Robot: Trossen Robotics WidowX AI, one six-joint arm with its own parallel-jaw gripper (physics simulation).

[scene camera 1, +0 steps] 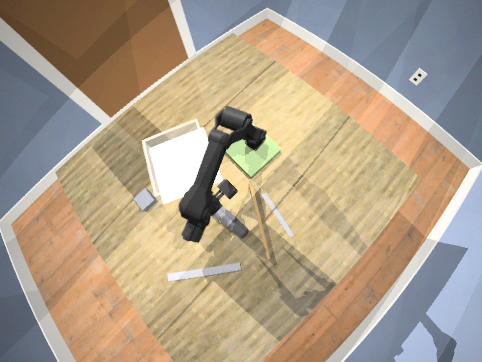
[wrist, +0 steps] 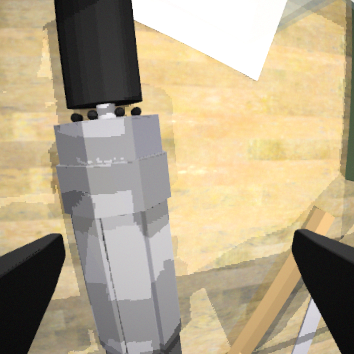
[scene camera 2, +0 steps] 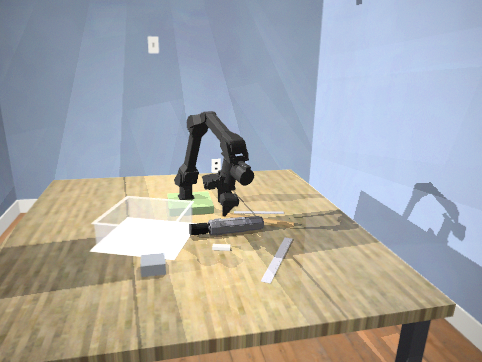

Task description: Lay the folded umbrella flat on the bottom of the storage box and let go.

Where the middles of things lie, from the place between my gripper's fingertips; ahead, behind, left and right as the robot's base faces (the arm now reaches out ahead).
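White storage box (scene camera 2: pixel 142 225): 260 mm to the right of my hand, 30 mm behind it, 40 mm below it. Thin wooden stick (wrist: pixel 288 275): 160 mm to the left of my hand, 50 mm behind it, 80 mm below it. Going by their middles, the stick is the nearest to my hand of the things named here.
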